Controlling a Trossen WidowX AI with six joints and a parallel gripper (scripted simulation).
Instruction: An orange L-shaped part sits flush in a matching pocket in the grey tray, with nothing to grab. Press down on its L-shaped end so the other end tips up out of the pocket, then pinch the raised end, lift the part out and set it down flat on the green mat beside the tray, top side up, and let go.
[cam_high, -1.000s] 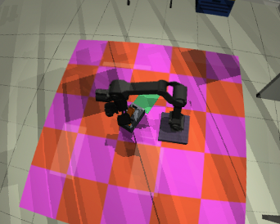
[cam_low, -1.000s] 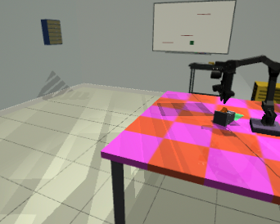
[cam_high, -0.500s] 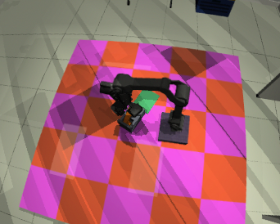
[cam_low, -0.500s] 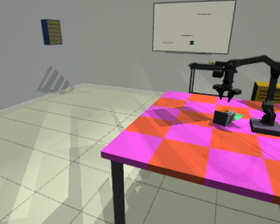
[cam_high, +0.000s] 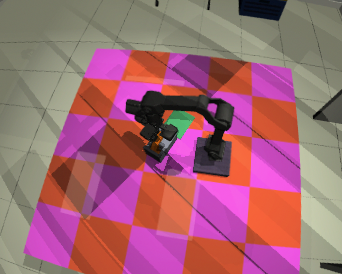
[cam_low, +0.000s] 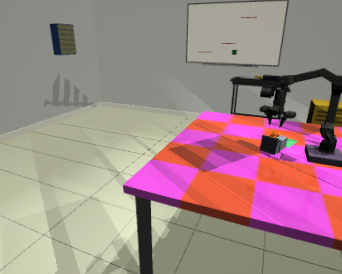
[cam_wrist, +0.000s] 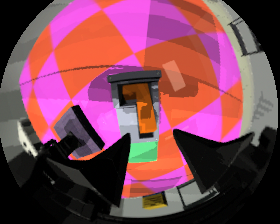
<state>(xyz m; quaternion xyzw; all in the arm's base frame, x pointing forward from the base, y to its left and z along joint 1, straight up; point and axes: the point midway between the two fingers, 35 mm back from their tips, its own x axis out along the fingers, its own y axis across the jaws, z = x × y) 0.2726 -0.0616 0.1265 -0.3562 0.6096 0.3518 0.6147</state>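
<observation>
The orange L-shaped part is 90 mm below my gripper tip and 40 mm to the left of it. Round my gripper tip: green mat (140 mm below, 120 mm to the right, 90 mm behind).
</observation>
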